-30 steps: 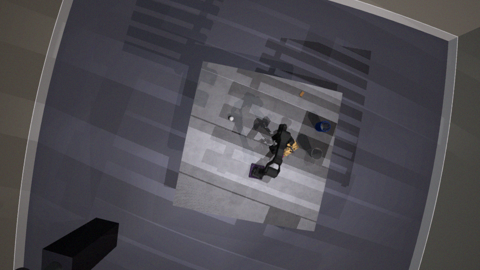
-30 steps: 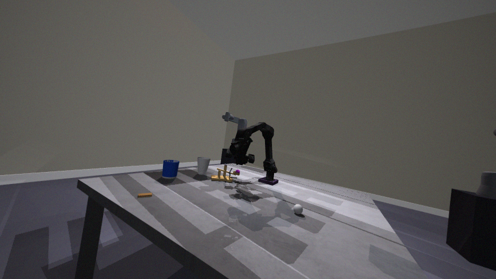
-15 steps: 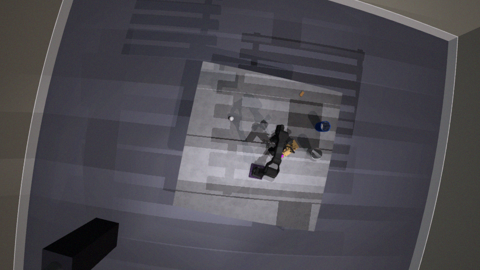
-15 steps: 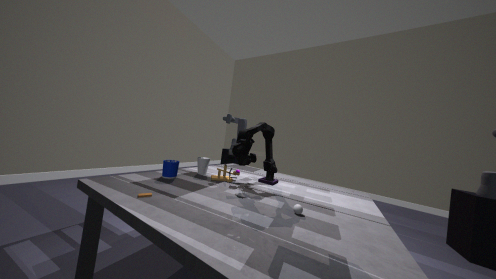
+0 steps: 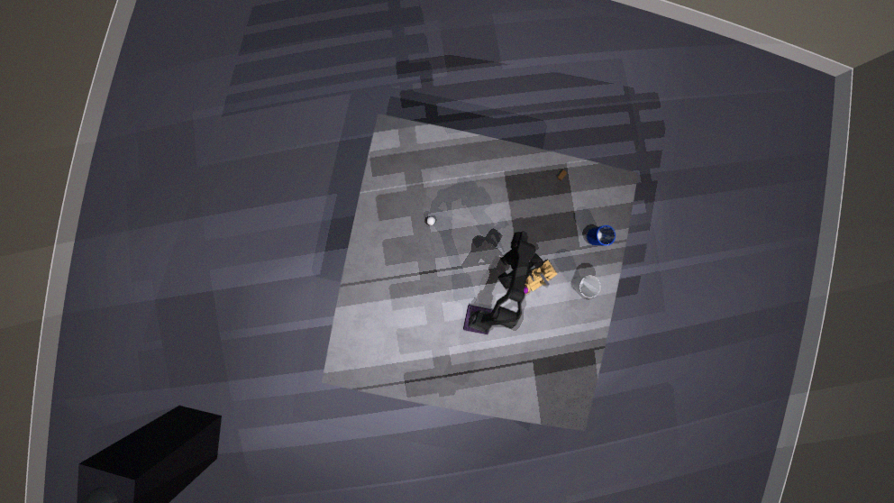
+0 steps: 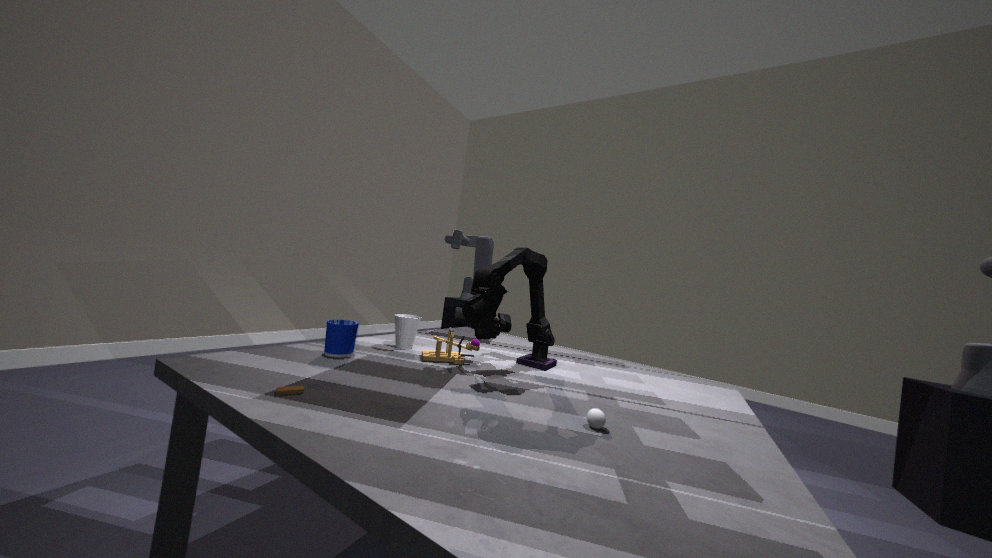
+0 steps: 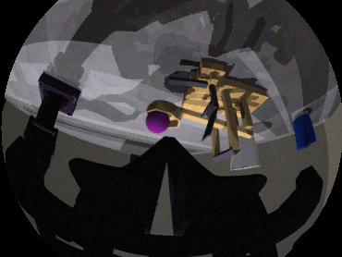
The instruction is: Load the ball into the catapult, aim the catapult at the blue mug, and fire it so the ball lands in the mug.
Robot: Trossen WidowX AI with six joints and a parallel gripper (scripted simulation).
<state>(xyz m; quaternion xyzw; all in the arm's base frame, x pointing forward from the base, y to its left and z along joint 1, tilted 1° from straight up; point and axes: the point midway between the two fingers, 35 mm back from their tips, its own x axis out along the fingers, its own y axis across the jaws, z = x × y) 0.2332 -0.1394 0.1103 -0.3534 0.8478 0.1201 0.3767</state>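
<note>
The purple ball is 4 cm below my gripper tip, 4 cm behind it and 2 cm to the right of it. The rest, counted from my gripper tip: blue mug (34 cm to the right, 26 cm ahead, 7 cm below); then wooden catapult (6 cm to the right, 5 cm below, 1 cm ahead); then white cup (29 cm to the right, 7 cm below, 2 cm ahead).
</note>
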